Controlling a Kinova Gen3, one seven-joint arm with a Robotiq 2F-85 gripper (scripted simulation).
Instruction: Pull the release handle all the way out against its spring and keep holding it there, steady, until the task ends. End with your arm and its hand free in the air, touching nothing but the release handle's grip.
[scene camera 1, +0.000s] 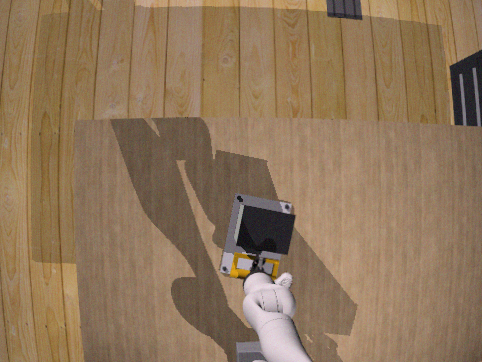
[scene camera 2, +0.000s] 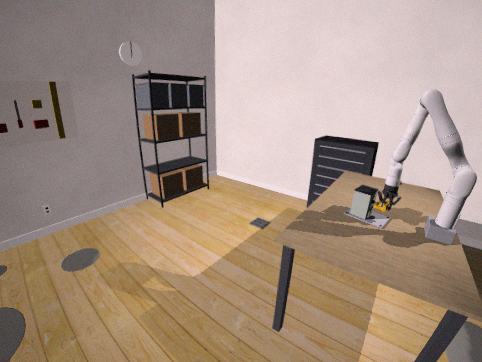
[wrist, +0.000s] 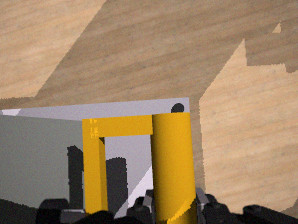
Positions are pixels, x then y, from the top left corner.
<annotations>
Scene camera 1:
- dark box housing: 263, 230
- grey base plate: 230, 248
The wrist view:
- my gripper: 174, 202
</annotations>
